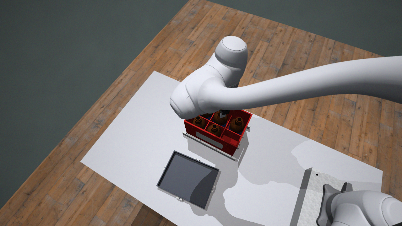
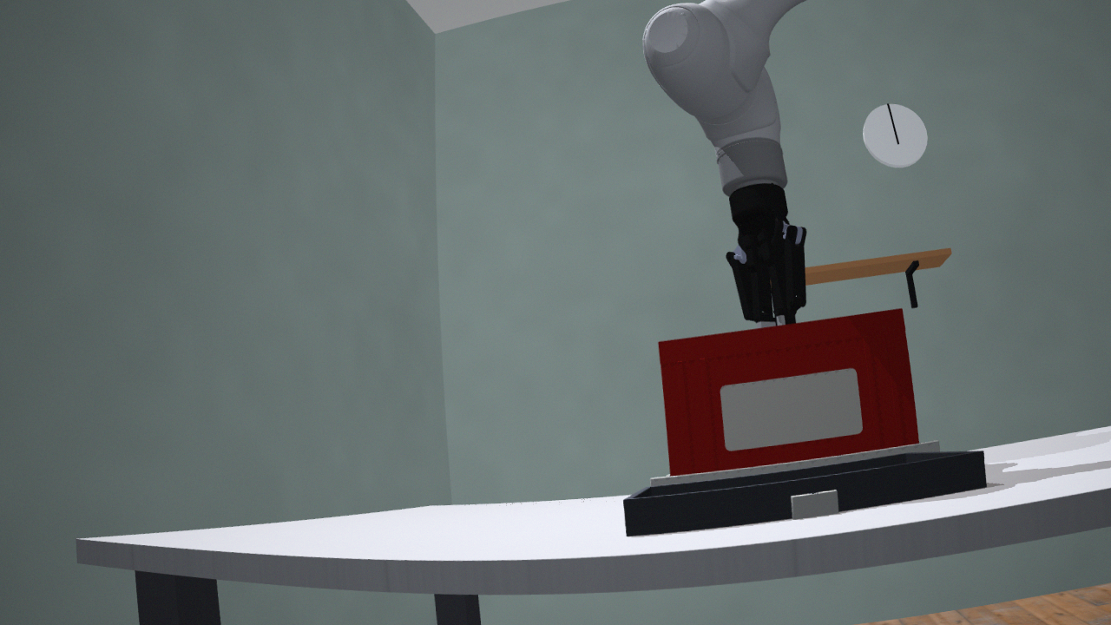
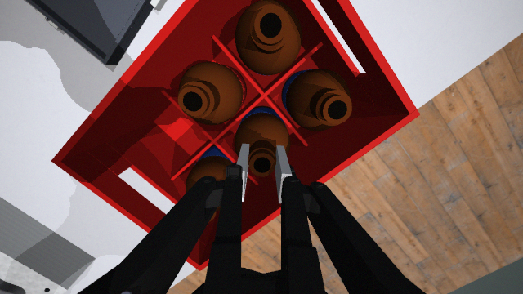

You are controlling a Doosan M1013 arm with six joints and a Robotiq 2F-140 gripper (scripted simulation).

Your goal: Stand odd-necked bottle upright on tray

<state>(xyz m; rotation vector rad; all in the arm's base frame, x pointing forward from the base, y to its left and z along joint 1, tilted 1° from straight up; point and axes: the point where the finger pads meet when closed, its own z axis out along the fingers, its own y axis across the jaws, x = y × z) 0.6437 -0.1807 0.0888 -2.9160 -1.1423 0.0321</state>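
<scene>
The crate is 90 mm below my hand and 40 mm to the left of it. Round my hand: dark tray (330 mm to the left, 160 mm below, 20 mm ahead).
</scene>
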